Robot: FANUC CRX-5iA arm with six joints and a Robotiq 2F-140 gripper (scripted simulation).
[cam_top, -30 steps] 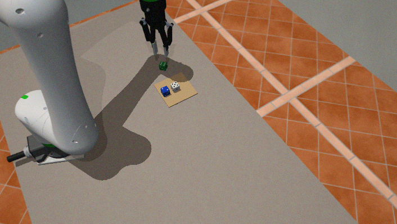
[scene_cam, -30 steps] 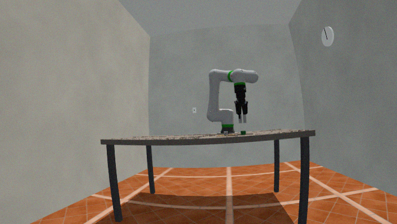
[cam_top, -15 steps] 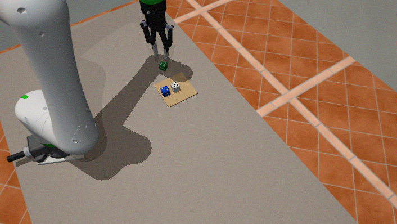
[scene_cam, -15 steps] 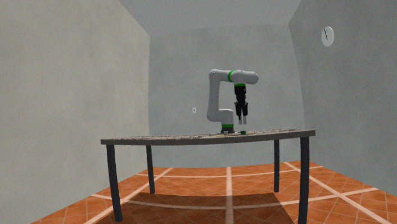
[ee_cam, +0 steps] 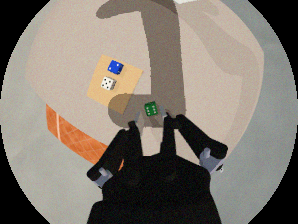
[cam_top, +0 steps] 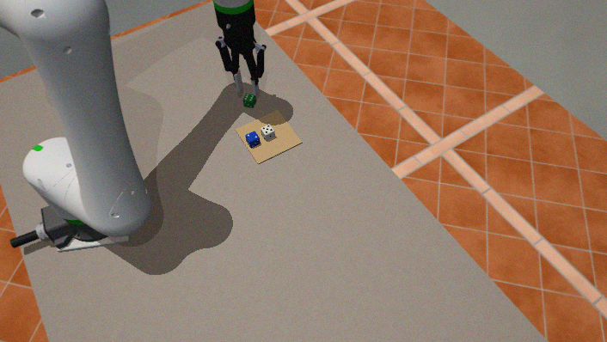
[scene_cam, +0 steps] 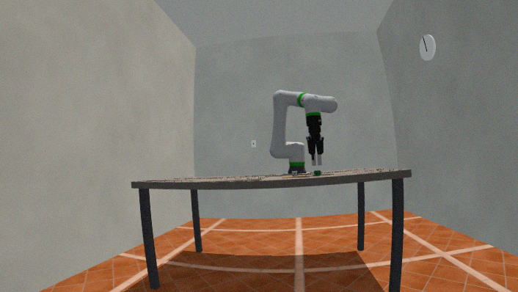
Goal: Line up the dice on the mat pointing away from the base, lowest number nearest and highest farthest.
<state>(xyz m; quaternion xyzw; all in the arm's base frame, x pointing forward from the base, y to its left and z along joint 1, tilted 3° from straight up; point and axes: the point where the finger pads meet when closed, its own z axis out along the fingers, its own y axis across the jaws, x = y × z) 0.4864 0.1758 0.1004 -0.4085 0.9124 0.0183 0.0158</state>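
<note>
Right now my hand is 8 cm above the green die. The rest, counted from my hand: blue die 5 cm behind, 14 cm to the right, 7 cm below; then tan mat 14 cm to the right, 9 cm below; then white die 14 cm to the right, 7 cm below.
</note>
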